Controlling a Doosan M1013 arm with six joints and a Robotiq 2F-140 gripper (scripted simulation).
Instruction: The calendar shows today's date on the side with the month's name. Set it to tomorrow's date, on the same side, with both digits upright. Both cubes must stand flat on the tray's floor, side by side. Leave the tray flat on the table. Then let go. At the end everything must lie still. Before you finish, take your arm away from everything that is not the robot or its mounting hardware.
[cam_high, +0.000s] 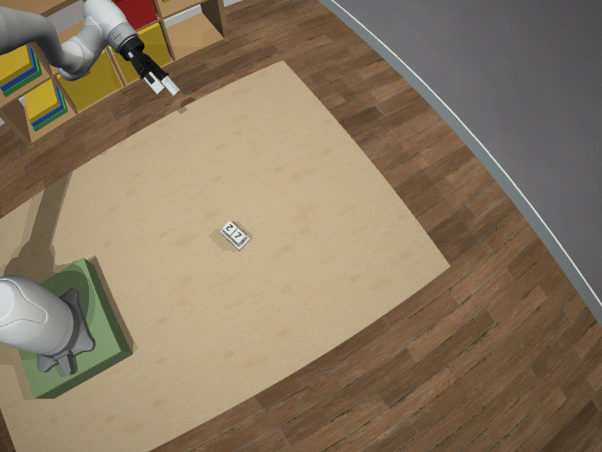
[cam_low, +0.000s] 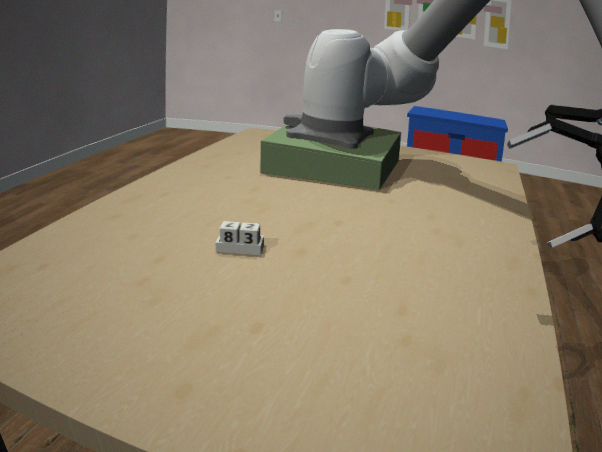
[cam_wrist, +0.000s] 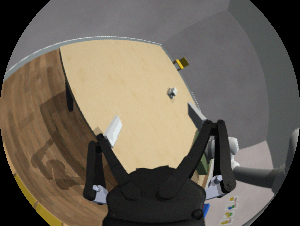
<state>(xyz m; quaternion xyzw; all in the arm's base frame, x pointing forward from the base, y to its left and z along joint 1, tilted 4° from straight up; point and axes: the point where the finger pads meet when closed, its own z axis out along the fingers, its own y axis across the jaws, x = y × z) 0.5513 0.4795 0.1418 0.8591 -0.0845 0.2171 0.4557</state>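
Now: hand 45 cm to the left of the grey tray and 17 cm above it.
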